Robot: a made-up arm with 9 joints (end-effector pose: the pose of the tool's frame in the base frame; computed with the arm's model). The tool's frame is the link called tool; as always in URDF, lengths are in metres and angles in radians. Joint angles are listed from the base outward.
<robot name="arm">
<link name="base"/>
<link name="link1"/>
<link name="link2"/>
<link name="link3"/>
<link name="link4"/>
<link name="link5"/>
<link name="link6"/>
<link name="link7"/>
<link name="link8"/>
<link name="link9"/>
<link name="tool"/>
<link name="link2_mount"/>
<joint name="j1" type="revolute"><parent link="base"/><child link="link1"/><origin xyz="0.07 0.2 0.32" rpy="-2.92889 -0.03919 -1.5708"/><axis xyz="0 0 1"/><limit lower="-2.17" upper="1.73"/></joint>
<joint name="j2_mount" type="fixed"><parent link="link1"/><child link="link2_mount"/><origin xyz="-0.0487 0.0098 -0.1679"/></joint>
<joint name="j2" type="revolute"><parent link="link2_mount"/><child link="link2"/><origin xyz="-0.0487 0.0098 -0.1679" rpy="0.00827 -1.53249 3.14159"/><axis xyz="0 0 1"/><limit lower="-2.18" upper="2.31"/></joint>
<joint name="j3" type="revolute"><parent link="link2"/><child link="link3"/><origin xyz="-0.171 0.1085 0.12" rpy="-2.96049 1.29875 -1.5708"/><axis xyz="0 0 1"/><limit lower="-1.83" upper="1.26"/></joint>
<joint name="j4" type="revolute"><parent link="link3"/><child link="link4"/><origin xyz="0.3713 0.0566 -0.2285" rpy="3.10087 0.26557 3.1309"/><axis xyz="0 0 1"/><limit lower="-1.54" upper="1.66"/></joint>
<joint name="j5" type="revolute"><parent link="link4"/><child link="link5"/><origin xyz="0.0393 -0.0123 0.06" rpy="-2.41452 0.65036 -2.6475"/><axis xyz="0 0 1"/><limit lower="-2.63" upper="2.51"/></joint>
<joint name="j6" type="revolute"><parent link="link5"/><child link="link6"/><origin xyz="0.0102 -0.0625 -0.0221" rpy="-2.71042 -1.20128 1.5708"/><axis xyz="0 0 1"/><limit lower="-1.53" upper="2.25"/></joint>
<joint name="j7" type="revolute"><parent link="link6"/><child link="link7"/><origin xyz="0.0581 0.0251 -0.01" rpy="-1.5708 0 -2.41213"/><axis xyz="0 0 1"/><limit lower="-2.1" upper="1.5"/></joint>
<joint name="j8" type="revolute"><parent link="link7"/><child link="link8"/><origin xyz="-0.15 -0.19 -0.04" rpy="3.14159 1.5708 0"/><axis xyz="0 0 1"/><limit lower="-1.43" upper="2.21"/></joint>
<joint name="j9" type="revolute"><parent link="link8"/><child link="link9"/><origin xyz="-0.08 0.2 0.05" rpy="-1.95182 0.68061 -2.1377"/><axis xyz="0 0 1"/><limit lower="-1.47" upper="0.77"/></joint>
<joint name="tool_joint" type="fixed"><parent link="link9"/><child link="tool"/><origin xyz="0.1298 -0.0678 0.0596" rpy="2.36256 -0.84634 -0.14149"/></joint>
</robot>
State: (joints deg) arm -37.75 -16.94 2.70 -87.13 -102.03 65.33 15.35 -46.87 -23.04
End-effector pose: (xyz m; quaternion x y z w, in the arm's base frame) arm -0.4096 0.4805 1.1757 -0.5073 0.5068 0.6864 0.1209
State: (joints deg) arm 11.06 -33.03 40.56 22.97 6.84 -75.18 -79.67 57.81 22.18
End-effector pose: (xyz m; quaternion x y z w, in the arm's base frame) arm -0.2043 0.1901 1.0485 -0.6585 -0.0090 -0.1520 0.7370
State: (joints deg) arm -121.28 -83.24 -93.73 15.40 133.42 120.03 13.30 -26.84 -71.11
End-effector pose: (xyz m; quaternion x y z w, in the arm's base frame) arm 0.3471 -0.0634 1.2226 0.1838 0.3337 -0.6822 0.6241
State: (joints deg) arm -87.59 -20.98 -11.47 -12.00 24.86 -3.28 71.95 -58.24 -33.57
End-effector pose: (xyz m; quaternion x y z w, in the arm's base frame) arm -0.3689 -0.0543 1.1520 0.0309 0.3489 0.2289 0.9082
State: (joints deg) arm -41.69 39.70 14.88 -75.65 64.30 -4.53 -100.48 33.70 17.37
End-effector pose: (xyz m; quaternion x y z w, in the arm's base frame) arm -0.3398 0.3652 0.7164 0.5201 -0.4951 -0.4755 0.5082
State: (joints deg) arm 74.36 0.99 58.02 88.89 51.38 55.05 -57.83 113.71 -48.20
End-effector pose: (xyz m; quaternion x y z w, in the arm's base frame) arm 0.1870 0.2740 1.1344 0.8932 0.2257 0.3735 0.1087
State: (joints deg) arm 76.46 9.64 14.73 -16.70 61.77 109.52 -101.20 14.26 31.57
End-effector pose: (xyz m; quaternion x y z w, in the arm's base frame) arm 0.2932 0.5054 1.2680 -0.4869 -0.7274 0.4610 0.1464
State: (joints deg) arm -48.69 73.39 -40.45 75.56 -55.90 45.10 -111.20 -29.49 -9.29
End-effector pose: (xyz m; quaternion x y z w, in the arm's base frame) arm -0.1094 -0.1410 0.3047 -0.2833 -0.4282 0.6968 0.5009
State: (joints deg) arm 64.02 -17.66 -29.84 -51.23 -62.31 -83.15 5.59 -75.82 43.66
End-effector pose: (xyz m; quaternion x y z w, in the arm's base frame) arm 0.2033 0.3675 0.8773 -0.0376 -0.0409 0.7654 0.6412
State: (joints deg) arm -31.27 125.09 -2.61 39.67 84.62 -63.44 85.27 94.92 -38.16
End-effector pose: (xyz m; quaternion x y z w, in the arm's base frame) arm -0.0573 0.4387 0.0494 0.2062 0.9258 -0.3151 0.0310
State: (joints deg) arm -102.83 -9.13 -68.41 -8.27 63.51 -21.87 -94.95 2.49 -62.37
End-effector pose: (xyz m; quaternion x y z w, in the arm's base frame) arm 0.0161 0.3494 0.5335 -0.4176 0.8396 0.2014 0.2831
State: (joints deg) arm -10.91 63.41 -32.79 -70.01 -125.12 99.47 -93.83 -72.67 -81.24
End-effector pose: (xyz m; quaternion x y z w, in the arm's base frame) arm -0.3406 -0.0093 0.0884 0.7927 -0.1565 0.1629 0.5662
